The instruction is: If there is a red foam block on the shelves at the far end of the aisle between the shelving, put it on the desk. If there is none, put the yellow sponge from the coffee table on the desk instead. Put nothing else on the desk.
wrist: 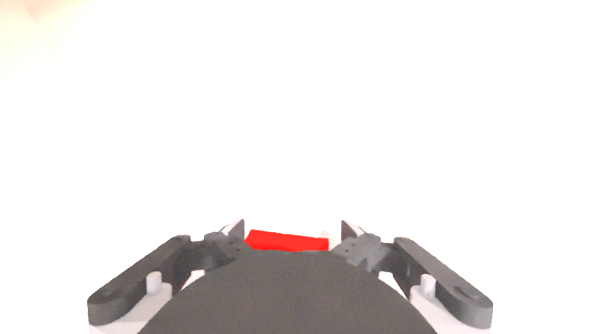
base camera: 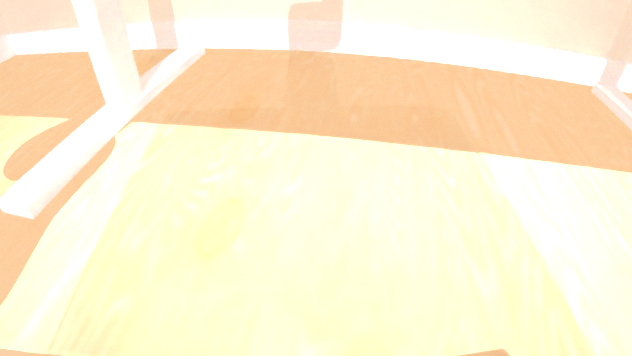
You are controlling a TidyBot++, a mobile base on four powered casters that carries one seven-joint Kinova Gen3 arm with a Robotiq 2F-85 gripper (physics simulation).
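Places are measured from the arm's base along level axes (x ahead, y left, z up), in centimetres.
Pixels of known places: gripper, between the fingertips: (wrist: pixel 292 229).
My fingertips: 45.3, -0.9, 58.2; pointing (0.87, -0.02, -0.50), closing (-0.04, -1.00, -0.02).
For each thing: its top centre in the pictures, then the offset to it from my fingertips, as dx, dy, dz. "spot": a spot on its surface instead. Level surfaces: height alone.
- red block, centre of its top: (wrist: pixel 268 298) -6.3, +1.4, +2.1
- white surface, height of its surface: dz -2.9
- white leg, a spot on its surface: (base camera: pixel 117 55) spot: +31.3, +38.5, -84.4
- wooden floor, height of its surface: dz -97.9
A red block (wrist: pixel 289 241) shows low in the wrist view, lying between the spread fingers on a very bright white surface. Its near part is hidden behind the dark gripper body. My gripper (wrist: pixel 292 229) is open, with a finger to each side of the block and a gap at the right finger. The white surface (wrist: pixel 300 125) fills most of the wrist view and is washed out; whether it is the desk top I cannot tell. The yellow sponge does not show in either view.
In the base camera view a white leg (base camera: pixel 117 55) stands on a white foot bar (base camera: pixel 75 155) at the left. Another white foot bar (base camera: pixel 617 106) shows at the right edge. A wall with a white baseboard (base camera: pixel 240 35) runs behind the wooden floor (base camera: pixel 350 95).
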